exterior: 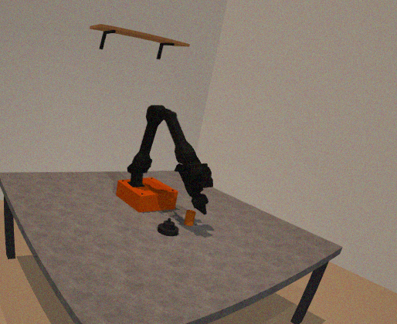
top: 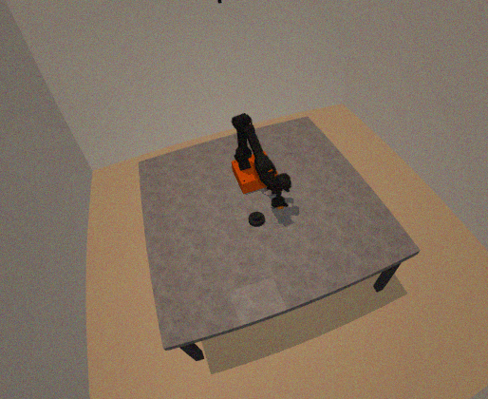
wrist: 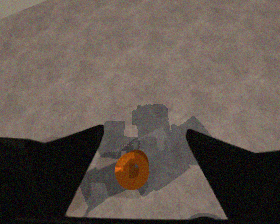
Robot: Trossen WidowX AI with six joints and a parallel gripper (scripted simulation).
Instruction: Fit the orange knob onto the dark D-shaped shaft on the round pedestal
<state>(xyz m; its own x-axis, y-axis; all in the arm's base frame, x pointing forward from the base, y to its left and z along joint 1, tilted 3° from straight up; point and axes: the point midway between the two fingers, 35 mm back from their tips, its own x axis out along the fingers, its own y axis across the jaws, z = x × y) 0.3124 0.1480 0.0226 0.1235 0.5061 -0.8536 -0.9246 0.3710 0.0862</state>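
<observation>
Right now my gripper tip is 3 cm past the orange knob, 4 cm to the left of it and 5 cm above it. From my gripper tip the other things lie so: dark round pedestal (3 cm ahead, 18 cm to the right, 5 cm below).
</observation>
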